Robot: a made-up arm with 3 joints.
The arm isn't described. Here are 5 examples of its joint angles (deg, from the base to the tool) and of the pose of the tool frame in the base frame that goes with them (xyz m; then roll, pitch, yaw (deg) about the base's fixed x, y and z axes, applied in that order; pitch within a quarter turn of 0, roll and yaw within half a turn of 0).
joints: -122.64 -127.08 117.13
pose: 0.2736 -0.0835 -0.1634 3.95 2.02 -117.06
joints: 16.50 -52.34 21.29
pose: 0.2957 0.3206 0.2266 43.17 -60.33 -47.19
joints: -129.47 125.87 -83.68
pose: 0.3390 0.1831 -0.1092 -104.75 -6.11 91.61
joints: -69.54 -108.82 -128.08
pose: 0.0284 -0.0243 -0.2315 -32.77 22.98 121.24
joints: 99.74 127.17 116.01
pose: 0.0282 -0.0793 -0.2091 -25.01 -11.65 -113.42
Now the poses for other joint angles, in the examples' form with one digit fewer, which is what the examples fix.
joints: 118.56 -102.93 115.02
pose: -0.390 -0.076 0.142 -141.3 -16.3 -70.7
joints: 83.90 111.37 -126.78
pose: -0.381 -0.019 0.020 22.6 -16.0 123.6
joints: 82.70 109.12 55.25
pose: 0.075 0.196 -0.211 -22.2 14.7 -58.1
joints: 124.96 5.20 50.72
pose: 0.044 0.215 0.444 126.5 -33.3 -112.1
